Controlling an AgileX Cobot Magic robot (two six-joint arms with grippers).
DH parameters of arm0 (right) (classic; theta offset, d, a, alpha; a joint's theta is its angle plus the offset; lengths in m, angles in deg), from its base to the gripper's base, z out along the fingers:
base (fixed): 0 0 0 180
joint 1: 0 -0.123 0 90
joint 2: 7.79 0 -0.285 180
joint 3: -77.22 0 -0.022 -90
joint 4: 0 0.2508 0 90
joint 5: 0 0 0.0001 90
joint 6: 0 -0.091 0 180
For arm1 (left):
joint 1: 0 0.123 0 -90
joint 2: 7.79 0 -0.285 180
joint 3: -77.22 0 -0.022 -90
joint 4: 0 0.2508 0 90
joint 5: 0 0 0.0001 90
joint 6: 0 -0.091 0 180
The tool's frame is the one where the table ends.
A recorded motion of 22 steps. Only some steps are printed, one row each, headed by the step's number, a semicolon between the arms.
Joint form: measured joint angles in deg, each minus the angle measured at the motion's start. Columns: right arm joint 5, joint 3, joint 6, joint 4, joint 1, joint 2; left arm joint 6, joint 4, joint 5, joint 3, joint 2, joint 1.
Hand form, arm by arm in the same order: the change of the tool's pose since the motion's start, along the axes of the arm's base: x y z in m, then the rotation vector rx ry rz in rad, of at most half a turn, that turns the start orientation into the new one. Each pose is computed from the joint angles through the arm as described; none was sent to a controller.
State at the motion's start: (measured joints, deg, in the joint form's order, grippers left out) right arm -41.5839 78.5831 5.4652 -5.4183 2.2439 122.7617; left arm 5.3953 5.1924 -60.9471 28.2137 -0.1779 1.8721
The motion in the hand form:
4: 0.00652 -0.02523 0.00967 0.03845 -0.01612 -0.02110; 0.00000 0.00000 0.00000 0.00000 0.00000 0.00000
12: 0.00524 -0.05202 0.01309 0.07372 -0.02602 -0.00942; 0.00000 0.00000 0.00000 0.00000 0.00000 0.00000
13: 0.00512 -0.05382 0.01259 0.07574 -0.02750 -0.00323; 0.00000 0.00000 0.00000 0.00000 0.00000 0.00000
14: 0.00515 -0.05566 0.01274 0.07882 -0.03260 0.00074; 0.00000 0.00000 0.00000 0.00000 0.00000 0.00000
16: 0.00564 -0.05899 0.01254 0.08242 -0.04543 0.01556; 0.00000 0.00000 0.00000 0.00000 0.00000 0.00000
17: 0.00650 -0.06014 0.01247 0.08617 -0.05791 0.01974; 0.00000 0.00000 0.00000 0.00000 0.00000 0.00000
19: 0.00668 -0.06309 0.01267 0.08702 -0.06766 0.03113; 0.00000 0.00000 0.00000 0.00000 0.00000 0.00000
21: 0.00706 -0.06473 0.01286 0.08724 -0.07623 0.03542; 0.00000 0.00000 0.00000 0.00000 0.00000 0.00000
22: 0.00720 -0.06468 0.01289 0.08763 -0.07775 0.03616; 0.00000 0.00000 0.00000 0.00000 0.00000 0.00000
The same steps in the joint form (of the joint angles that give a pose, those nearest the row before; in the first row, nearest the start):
4: -1.79 2.95 5.52 4.13 4.03 0.18; 0.00 0.00 0.00 0.00 0.00 0.00
12: -2.48 3.89 13.09 8.37 8.32 0.22; 0.00 0.00 0.00 0.00 0.00 0.00
13: -2.36 3.90 13.97 8.73 8.62 0.30; 0.00 0.00 0.00 0.00 0.00 0.00
14: -2.14 3.90 14.81 9.21 8.94 0.29; 0.00 0.00 0.00 0.00 0.00 0.00
16: -1.46 3.90 16.81 10.14 9.50 0.35; 0.00 0.00 0.00 0.00 0.00 0.00
17: -0.81 3.90 17.74 10.85 9.72 0.40; 0.00 0.00 0.00 0.00 0.00 0.00
19: -0.34 3.89 19.28 11.49 10.19 0.40; 0.00 0.00 0.00 0.00 0.00 0.00
21: 0.09 3.89 20.05 11.88 10.44 0.40; 0.00 0.00 0.00 0.00 0.00 0.00
22: 0.16 3.89 20.15 11.96 10.44 0.40; 0.00 0.00 0.00 0.00 0.00 0.00

